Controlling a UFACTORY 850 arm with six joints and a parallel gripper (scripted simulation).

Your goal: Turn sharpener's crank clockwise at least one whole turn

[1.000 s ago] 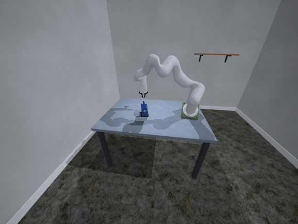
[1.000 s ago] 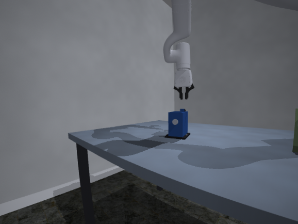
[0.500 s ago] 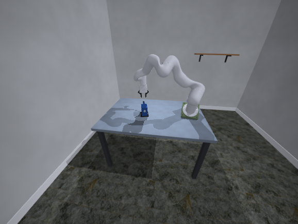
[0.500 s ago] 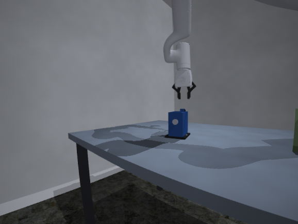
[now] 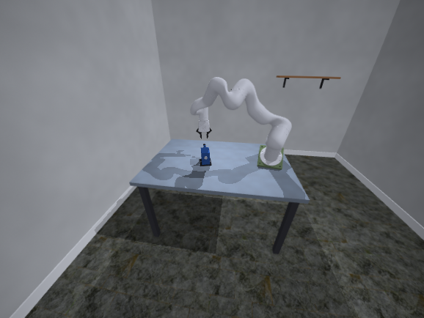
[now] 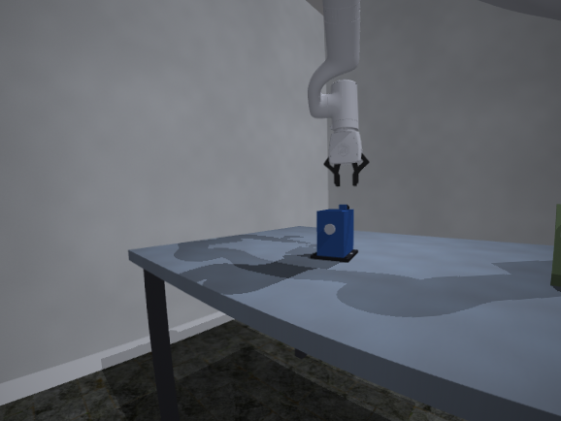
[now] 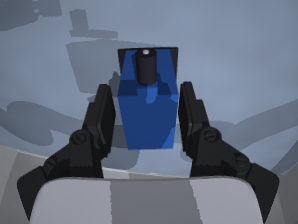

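The knob lies 9 cm below my hand and 2 cm to the left of it.
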